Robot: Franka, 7 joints.
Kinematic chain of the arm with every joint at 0, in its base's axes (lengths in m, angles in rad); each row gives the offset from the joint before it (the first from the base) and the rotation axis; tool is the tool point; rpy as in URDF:
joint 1: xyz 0 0 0.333 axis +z
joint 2: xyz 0 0 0 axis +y
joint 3: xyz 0 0 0.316 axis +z
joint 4: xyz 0.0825 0 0 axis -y
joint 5: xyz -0.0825 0 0.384 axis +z
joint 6: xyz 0 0 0 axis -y
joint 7: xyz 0.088 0 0 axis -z
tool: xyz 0 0 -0.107 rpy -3.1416 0 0
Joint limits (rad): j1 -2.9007..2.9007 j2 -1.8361..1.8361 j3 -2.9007..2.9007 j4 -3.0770..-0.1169 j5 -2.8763..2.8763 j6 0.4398..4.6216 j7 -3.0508..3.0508
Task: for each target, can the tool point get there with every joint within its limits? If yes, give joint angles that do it. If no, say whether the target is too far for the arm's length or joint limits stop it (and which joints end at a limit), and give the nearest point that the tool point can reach.
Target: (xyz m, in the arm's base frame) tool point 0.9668 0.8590 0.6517
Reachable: no: too far | nearest point 0.6227 0.5533 0.5383 | short by 0.474 m
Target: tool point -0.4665 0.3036 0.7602
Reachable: yes | joints -2.1582 0.0880 -1.7133 -1.7631 -0.3895 3.5827 0.1775
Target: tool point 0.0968 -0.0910 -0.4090
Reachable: no: joint limits stop it (at a limit: joint 2) | nearest point 0.1091 -0.1026 -0.3437 | short by 0.067 m
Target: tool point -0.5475 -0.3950 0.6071
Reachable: yes | joints 0.9533 -1.4707 1.2811 -0.7351 -1.6620 0.8694 1.8795
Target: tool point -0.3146 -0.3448 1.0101
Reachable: yes | joints -0.3517 0.0142 -2.0325 -0.9972 1.8906 2.2562 -0.4284
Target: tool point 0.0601 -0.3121 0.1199
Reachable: yes | joints 0.6524 -0.5325 -2.0606 -2.8404 -2.2411 1.7599 2.2943
